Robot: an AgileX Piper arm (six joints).
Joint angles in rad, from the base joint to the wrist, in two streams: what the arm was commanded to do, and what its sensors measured. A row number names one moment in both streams.
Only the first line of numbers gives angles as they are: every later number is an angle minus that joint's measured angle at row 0.
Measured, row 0:
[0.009, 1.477, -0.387, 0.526, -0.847, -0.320]
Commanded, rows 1 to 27:
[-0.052, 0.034, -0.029, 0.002, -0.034, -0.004]
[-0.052, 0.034, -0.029, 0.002, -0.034, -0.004]
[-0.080, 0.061, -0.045, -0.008, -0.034, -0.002]
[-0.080, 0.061, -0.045, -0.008, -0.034, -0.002]
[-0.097, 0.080, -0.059, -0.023, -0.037, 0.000]
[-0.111, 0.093, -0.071, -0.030, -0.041, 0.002]
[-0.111, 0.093, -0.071, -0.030, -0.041, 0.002]
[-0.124, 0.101, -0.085, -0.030, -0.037, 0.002]
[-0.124, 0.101, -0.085, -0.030, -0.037, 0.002]
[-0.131, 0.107, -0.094, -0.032, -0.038, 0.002]
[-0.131, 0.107, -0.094, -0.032, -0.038, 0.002]
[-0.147, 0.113, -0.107, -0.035, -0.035, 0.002]
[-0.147, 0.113, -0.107, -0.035, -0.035, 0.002]
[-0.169, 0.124, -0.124, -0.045, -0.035, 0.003]
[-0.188, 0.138, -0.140, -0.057, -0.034, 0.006]
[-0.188, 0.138, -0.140, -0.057, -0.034, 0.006]
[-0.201, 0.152, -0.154, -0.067, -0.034, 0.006]
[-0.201, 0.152, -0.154, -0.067, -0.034, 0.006]
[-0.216, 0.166, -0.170, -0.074, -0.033, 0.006]
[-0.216, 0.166, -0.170, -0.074, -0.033, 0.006]
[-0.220, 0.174, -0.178, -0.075, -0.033, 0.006]
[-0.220, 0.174, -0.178, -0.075, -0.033, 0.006]
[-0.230, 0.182, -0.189, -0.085, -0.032, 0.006]
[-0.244, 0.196, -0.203, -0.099, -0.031, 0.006]
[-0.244, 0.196, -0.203, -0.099, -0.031, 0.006]
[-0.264, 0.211, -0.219, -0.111, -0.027, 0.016]
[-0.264, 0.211, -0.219, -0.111, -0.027, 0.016]
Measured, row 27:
[-0.238, 0.196, -0.195, -0.086, -0.023, 0.004]
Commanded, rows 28 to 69:
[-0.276, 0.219, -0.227, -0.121, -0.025, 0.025]
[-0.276, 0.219, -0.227, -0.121, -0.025, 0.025]
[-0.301, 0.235, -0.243, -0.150, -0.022, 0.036]
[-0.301, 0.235, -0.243, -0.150, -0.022, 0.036]
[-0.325, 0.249, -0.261, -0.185, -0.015, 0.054]
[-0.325, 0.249, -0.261, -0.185, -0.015, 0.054]
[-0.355, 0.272, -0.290, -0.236, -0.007, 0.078]
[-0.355, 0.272, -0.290, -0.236, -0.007, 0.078]
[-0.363, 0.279, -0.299, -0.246, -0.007, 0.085]
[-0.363, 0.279, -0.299, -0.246, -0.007, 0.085]
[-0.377, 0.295, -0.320, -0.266, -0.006, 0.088]
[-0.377, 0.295, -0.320, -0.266, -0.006, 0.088]
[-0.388, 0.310, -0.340, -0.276, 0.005, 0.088]
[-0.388, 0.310, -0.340, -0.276, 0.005, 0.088]
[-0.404, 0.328, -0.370, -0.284, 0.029, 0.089]
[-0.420, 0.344, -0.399, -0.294, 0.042, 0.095]
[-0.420, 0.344, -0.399, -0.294, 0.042, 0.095]
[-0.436, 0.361, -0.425, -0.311, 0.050, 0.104]
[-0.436, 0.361, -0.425, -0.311, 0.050, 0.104]
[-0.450, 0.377, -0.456, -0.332, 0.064, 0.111]
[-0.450, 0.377, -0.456, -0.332, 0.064, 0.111]
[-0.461, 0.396, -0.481, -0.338, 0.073, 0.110]
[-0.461, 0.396, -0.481, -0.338, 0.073, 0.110]
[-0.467, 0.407, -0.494, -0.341, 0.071, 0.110]
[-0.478, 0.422, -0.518, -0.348, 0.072, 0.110]
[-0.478, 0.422, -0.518, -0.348, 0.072, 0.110]
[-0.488, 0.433, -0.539, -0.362, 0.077, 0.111]
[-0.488, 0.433, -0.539, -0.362, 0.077, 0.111]
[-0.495, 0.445, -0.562, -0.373, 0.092, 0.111]
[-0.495, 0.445, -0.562, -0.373, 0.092, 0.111]
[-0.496, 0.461, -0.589, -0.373, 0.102, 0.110]
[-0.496, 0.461, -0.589, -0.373, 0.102, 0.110]
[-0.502, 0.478, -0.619, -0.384, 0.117, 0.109]
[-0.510, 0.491, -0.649, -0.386, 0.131, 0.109]
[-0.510, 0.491, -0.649, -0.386, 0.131, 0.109]
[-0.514, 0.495, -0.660, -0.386, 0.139, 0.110]
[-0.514, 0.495, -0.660, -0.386, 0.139, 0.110]
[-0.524, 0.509, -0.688, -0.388, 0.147, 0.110]
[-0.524, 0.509, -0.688, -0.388, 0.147, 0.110]
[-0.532, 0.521, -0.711, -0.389, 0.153, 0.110]
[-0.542, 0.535, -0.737, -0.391, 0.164, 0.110]
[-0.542, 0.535, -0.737, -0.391, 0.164, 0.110]
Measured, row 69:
[-0.555, 0.518, -0.678, -0.264, 0.158, 0.114]
